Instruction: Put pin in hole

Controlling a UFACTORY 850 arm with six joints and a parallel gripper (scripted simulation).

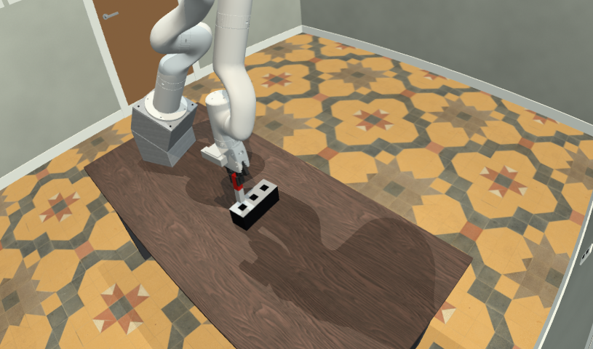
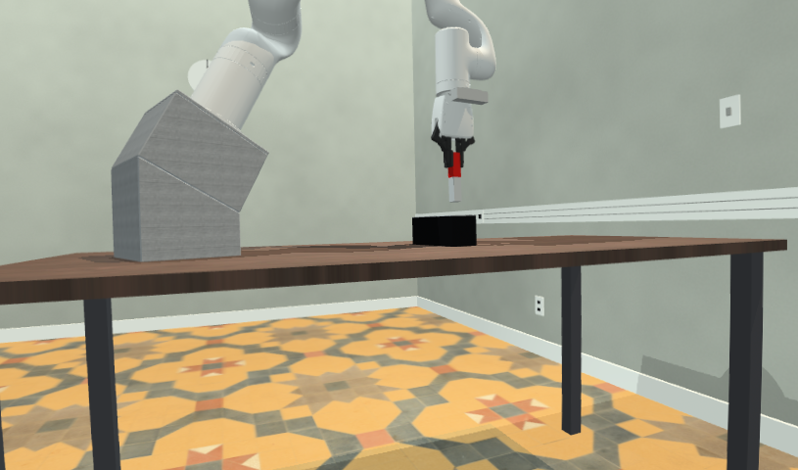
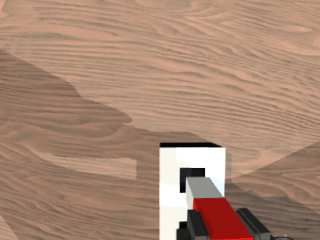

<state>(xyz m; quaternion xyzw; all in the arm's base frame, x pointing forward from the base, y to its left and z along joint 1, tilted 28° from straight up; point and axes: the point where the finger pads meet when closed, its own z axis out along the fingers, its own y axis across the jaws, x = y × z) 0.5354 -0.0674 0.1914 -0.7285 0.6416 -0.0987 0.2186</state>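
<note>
Now: the black block 17 cm below my hand, 5 cm to the left of it and 1 cm behind it. Round my hand: pin 2 cm below.
</note>
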